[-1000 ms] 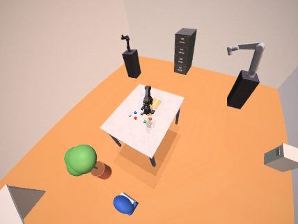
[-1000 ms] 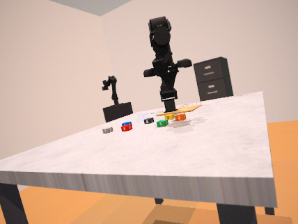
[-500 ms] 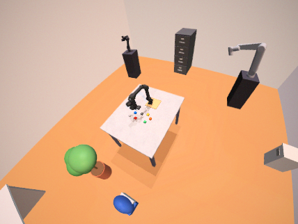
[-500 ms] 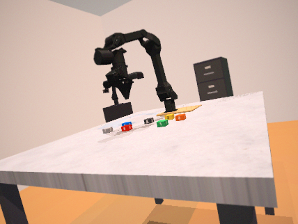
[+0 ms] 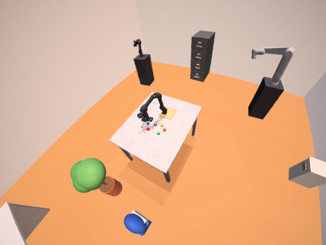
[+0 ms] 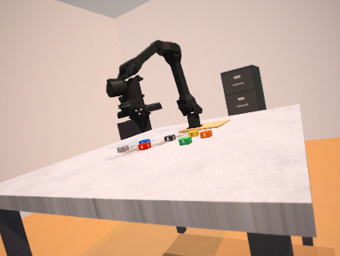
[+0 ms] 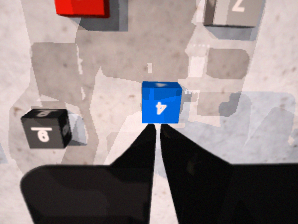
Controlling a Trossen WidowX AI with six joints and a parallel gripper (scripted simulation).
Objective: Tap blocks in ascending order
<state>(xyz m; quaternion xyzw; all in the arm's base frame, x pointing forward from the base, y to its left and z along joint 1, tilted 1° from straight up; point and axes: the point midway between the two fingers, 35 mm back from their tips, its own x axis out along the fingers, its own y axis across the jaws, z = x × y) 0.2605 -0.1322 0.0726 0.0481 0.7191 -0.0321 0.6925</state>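
The blue block lies 40 mm below my gripper tip and 10 mm to the right of it. Also, from my gripper tip: red block: 90 mm ahead, 40 mm to the left, 40 mm below; then grey block: 70 mm ahead, 60 mm to the right, 40 mm below; then black block: 100 mm to the left, 40 mm below, 10 mm behind.
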